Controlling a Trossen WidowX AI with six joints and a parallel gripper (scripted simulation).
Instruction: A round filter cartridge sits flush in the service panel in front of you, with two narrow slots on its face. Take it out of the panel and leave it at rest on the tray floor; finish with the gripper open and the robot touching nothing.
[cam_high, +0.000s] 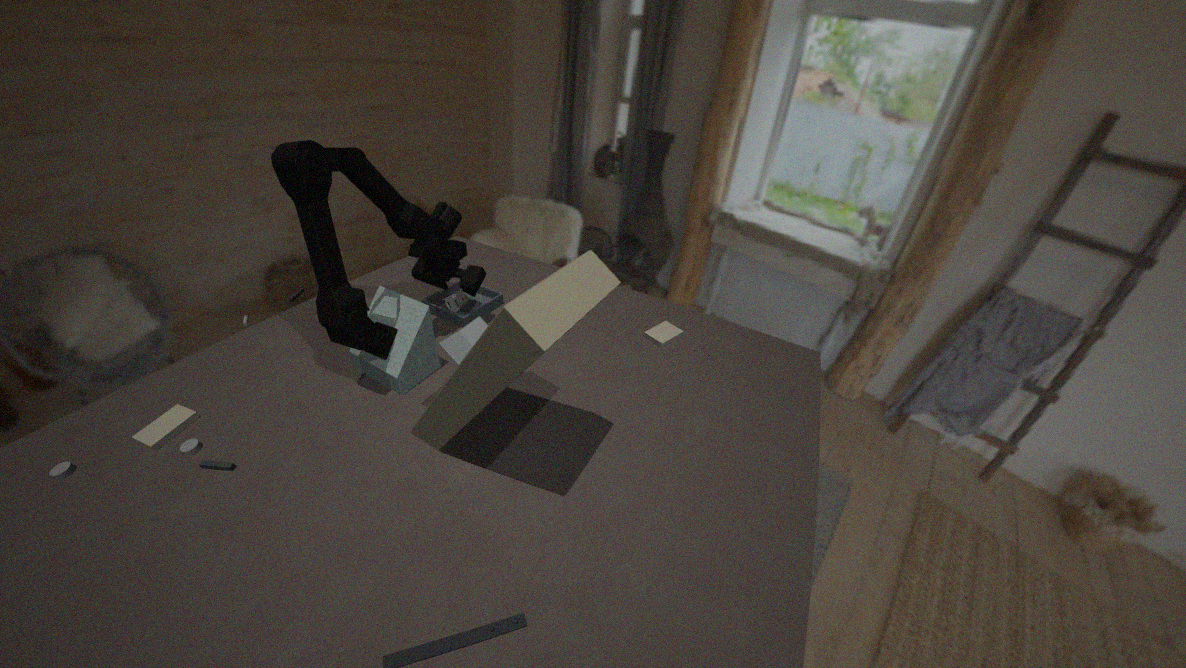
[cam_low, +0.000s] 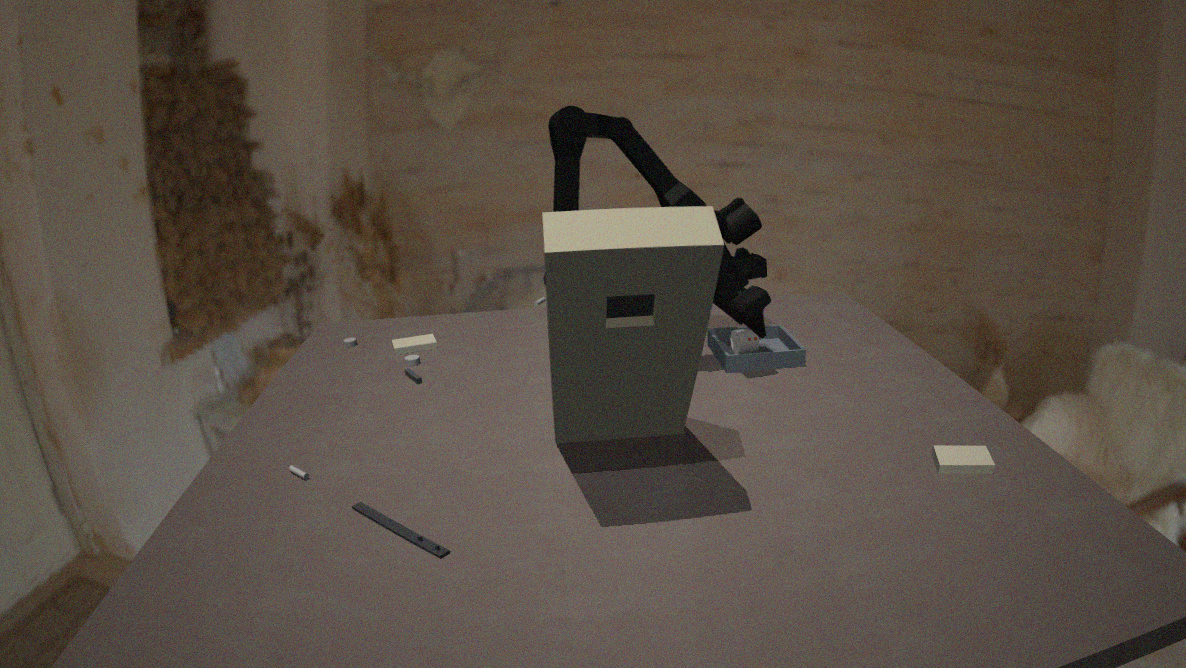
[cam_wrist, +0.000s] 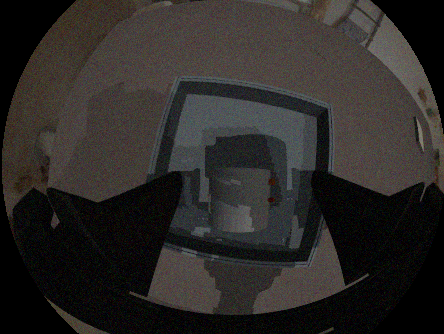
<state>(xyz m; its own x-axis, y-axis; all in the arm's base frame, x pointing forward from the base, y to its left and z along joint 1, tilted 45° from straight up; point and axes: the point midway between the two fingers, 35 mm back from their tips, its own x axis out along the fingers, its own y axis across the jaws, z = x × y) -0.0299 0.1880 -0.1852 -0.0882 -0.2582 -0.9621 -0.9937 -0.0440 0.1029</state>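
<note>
Now: the round filter cartridge 20 mm to the right of my gripper tip and 20 mm below it. From my gripper tip the other things lie so: blue tray: 40 mm below, 10 mm to the left; then service panel: 350 mm ahead, 300 mm to the right, 130 mm above.
</note>
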